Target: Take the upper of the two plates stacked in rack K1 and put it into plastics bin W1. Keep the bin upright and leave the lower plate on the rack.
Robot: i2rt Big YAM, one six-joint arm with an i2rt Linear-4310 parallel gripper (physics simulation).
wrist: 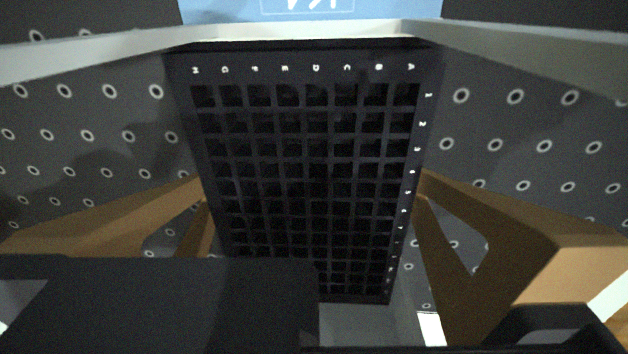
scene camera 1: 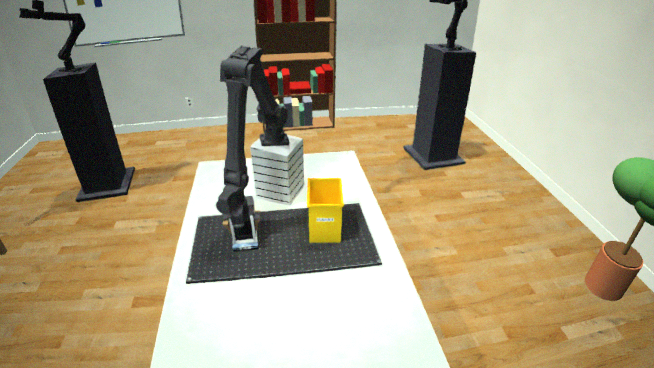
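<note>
The black upper plate (wrist: 300, 160), a grid of square wells lettered H to A, lies in rack K1 (wrist: 310, 29) (scene camera 1: 245, 246), inside its pale walls and behind its blue front label. I cannot make out the lower plate apart from the upper one. My gripper (wrist: 314, 175) (scene camera 1: 243, 227) is open, pointing down over the rack, with one tan finger at each long side of the plate. In the scene view the arm hides most of the rack and plates. The yellow plastics bin W1 (scene camera 1: 325, 225) stands upright to the right of the rack, with its open top up.
The rack and bin stand on a black perforated board (scene camera 1: 285, 260) on a white table (scene camera 1: 295, 320). The arm's base stands on a white, dark-striped block (scene camera 1: 278, 172) behind the board. A camera housing (wrist: 150, 305) covers the lower left of the wrist view.
</note>
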